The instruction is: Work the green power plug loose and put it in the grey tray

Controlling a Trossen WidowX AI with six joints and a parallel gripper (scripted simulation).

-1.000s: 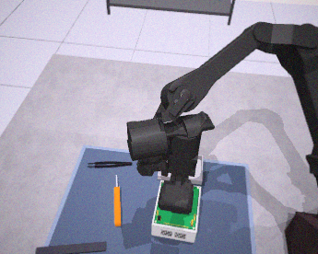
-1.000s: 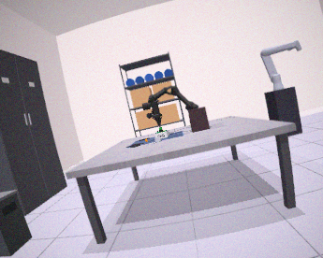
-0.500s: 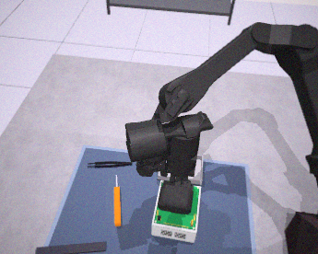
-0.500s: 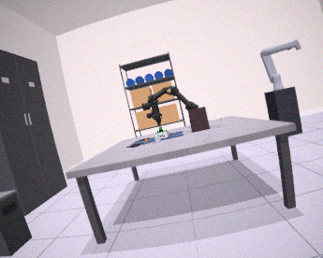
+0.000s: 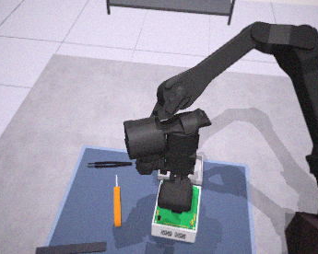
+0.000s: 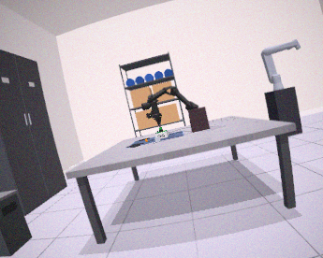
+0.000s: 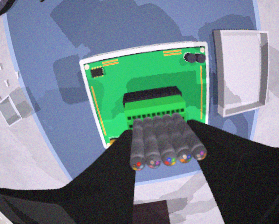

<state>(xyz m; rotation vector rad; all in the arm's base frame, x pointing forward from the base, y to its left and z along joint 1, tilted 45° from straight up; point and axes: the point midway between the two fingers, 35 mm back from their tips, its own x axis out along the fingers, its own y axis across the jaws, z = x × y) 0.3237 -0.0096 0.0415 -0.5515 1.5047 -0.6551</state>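
Now: the green power plug 20 mm below my gripper tip. Also, from my gripper tip: blue mat: 110 mm below, 50 mm ahead; then dark bar: 220 mm ahead, 110 mm to the left, 110 mm below.
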